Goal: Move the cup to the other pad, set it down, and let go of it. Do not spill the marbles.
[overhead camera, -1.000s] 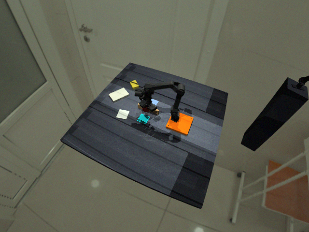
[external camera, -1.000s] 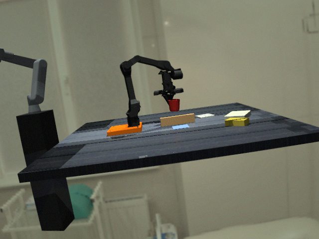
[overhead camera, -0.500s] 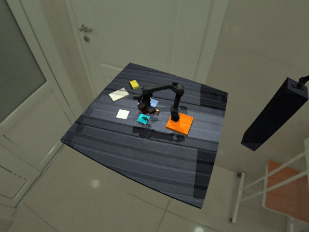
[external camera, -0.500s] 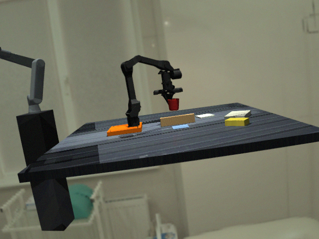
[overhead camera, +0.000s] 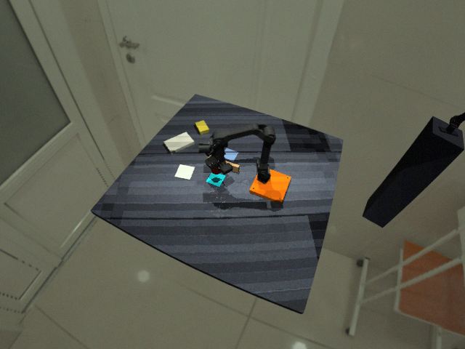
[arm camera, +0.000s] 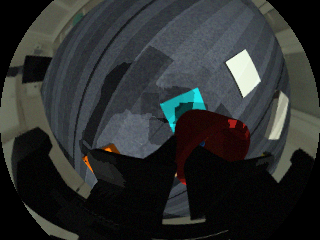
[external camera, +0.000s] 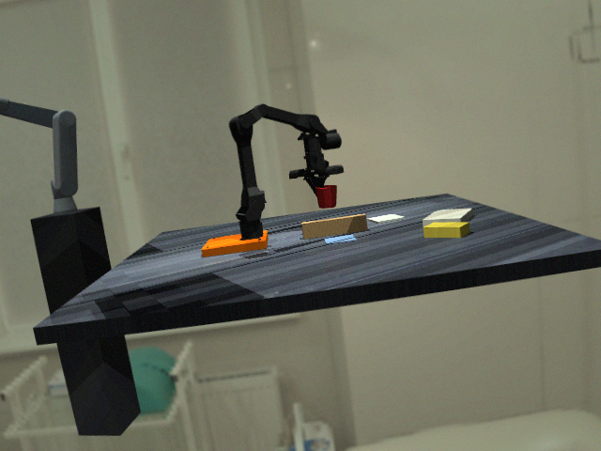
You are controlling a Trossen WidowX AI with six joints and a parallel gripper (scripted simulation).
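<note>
Now: the teal pad 3 cm ahead of my gripper tip, 1 cm to the right of it and 13 cm below it. Also, from my gripper tip: wooden block 5 cm ahead, 12 cm to the right, 10 cm below; then cup 3 cm ahead, 1 cm to the right; then white tile 22 cm ahead, 7 cm to the left, 11 cm below.
</note>
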